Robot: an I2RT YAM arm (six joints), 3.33 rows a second.
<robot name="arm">
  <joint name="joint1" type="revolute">
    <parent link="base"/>
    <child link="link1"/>
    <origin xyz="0 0 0.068" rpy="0 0 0"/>
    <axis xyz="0 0 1"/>
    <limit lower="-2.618" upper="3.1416"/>
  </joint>
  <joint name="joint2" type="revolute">
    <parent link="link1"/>
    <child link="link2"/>
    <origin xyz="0.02 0.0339 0.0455" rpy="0 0 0"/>
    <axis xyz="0 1 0"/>
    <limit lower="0" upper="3.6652"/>
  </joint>
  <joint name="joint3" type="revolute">
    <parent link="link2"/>
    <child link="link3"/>
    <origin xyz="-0.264 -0.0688 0" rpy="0 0 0"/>
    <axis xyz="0 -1 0"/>
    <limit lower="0" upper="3.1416"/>
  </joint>
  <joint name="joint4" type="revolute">
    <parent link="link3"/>
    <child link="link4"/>
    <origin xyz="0.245 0.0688 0.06" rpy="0 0 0"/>
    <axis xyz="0 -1 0"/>
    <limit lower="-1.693" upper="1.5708"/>
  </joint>
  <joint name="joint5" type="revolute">
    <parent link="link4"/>
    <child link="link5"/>
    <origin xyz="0.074 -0.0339 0.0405" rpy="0 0 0"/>
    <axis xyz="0 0 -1"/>
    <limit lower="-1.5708" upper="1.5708"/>
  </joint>
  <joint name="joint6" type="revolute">
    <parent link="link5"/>
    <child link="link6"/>
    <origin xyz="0.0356 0 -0.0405" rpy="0 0 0"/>
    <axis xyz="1 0 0"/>
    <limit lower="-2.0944" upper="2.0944"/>
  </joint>
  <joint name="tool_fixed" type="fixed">
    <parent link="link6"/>
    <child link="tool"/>
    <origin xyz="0 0 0" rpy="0 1.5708 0"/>
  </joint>
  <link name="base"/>
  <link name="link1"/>
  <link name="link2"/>
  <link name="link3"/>
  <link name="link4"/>
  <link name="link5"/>
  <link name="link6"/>
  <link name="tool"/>
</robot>
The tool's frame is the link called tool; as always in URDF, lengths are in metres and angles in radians.
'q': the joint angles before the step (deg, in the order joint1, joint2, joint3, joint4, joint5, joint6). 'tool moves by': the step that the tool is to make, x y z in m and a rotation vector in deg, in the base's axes. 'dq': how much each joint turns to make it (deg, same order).
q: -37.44, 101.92, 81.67, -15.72, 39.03, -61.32
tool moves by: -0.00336, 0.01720, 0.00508, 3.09, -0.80, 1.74
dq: 1.55, -2.58, -0.87, -4.66, -1.95, 2.83
